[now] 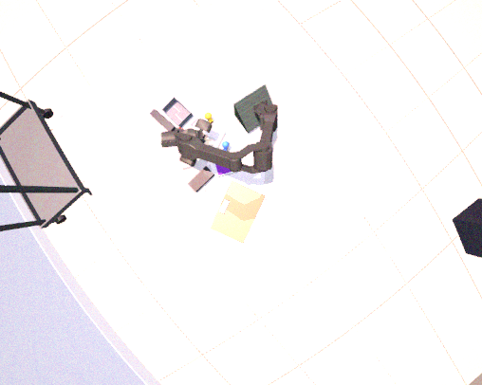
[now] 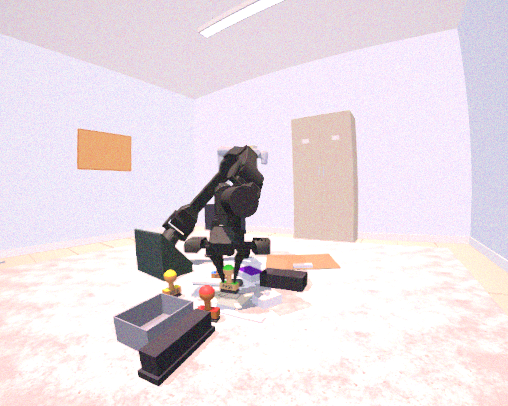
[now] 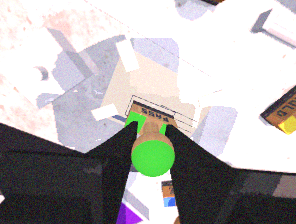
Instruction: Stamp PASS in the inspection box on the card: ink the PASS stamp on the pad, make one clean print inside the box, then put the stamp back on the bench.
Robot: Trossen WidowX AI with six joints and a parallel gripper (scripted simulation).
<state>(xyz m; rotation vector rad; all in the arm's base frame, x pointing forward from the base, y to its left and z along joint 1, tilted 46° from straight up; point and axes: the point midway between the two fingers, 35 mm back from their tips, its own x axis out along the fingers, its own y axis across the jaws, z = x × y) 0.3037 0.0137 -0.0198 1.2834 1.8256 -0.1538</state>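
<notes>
The white card lies 4 cm below my gripper tip and 1 cm to the right of it. Round my gripper tip: green-knobbed stamp right at my gripper tip; marker 6 cm behind, 4 cm to the left, 3 cm below; small white block 9 cm ahead, 2 cm to the left, 2 cm below.
</notes>
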